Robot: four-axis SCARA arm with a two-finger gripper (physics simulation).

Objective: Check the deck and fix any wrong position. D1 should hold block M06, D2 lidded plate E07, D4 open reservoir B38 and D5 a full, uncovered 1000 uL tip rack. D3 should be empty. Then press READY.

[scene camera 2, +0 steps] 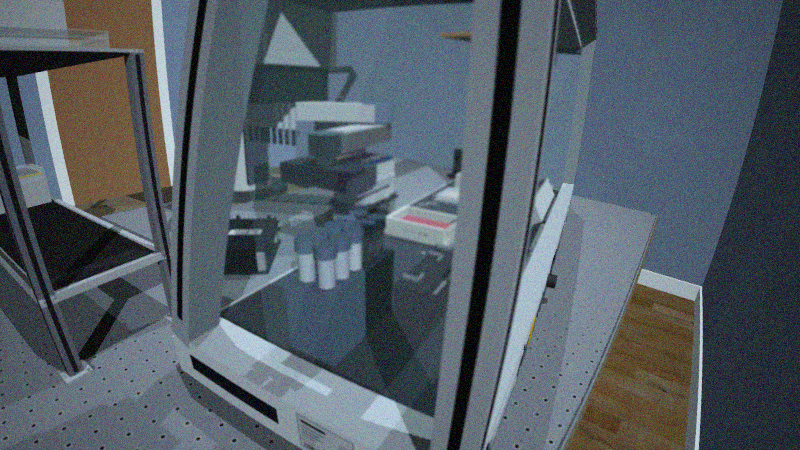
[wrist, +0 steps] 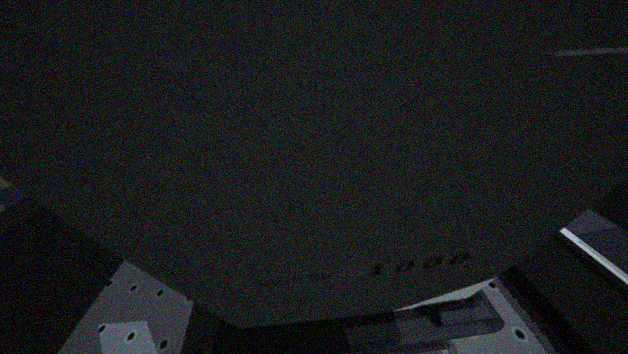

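Places are measured from the arm's base along level axes (x ahead, y right, z down), in millimetres.
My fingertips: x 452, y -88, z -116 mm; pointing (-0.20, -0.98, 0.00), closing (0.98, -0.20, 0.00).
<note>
Behind a point stands the place of what it marks.
A tip rack (wrist: pixel 320 165) fills most of the wrist view as a dark wall very close to the camera. "1000" is printed near its lower edge. In scene camera 2, a small blue-and-white piece (scene camera 2: pixel 384 169) @(x 494, y -91, z -133 mm) shows at the gripper, blurred by glass. My gripper (wrist: pixel 305 265) is open, with its dark fingers at the rack's two sides and not closed on it. An open white reservoir (scene camera 2: pixel 420 228) @(x 710, y 52, z -86 mm) with red content sits on the deck (scene camera 2: pixel 405 296). A pale item (scene camera 2: pixel 449 194) stands behind it, partly hidden. Block M06, plate E07 and READY cannot be made out.
Several blue-capped white tubes (scene camera 2: pixel 326 271) stand on a block near the front glass. A dark box (scene camera 2: pixel 246 249) stands left of them. Enclosure posts (scene camera 2: pixel 495 184) @(x 996, y 394, z -280 mm) frame the deck. A rack frame (scene camera 2: pixel 146 151) @(x 578, y 423, z -247 mm) stands at the left. Perforated bench (wrist: pixel 150 305) @(x 334, y -4, z -13 mm) shows below the rack.
</note>
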